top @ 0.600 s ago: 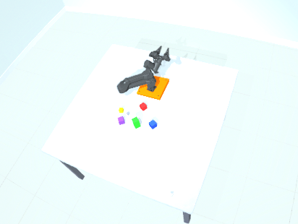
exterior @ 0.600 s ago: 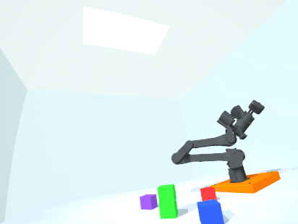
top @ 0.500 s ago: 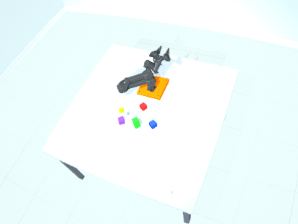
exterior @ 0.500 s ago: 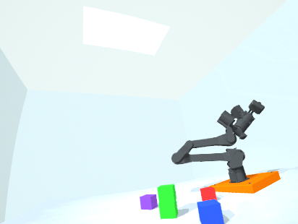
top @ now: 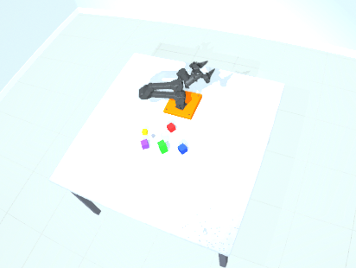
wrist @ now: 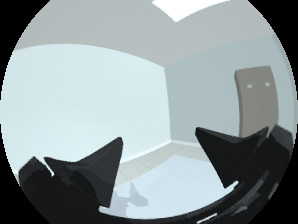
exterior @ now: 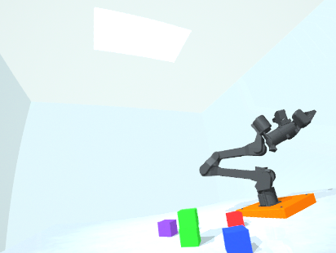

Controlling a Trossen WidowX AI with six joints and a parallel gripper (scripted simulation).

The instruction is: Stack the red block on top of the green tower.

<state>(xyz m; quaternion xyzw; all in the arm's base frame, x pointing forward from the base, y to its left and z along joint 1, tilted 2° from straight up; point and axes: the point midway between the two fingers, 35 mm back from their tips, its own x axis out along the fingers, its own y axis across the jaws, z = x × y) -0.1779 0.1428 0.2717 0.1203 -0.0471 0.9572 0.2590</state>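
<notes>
My gripper tip is 39 cm short of the red block, 11 cm to the left of it and 30 cm above it. Also, from my gripper tip: small yellow block: 50 cm ahead, 26 cm to the right, 30 cm below; blue block: 49 cm ahead, 5 cm to the left, 30 cm below; purple block: 58 cm ahead, 19 cm to the right, 30 cm below.
</notes>
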